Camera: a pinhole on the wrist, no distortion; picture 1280 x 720 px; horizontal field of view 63.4 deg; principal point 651.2 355.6 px. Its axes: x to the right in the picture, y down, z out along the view. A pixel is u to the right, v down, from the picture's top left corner.
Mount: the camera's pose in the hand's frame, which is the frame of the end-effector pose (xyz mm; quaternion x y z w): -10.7 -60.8 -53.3 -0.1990 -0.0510 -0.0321 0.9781
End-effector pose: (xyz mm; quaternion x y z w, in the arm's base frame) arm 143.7 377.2 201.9 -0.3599 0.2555 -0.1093 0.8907
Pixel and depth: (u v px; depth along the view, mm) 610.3 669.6 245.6
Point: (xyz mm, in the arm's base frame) 190.5 548.5 229.0
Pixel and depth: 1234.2 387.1 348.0
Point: 426.2 539.9 262.9
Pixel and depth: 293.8 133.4 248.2
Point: 139.4 525.3 366.6
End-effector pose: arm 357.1 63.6 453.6 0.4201 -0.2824 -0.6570 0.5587
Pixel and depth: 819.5 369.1 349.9
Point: 160.0 4.7 648.2
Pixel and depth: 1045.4 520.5 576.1
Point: 70.7 -193.6 842.6
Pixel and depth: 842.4 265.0 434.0
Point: 72.9 -15.1 686.2
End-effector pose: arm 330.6 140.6 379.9 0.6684 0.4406 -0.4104 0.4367
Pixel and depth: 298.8 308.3 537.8
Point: 322.6 -350.8 514.5
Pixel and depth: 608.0 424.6 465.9
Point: 396.6 -249.4 375.8
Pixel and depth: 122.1 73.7 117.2
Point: 258.7 74.7 431.3
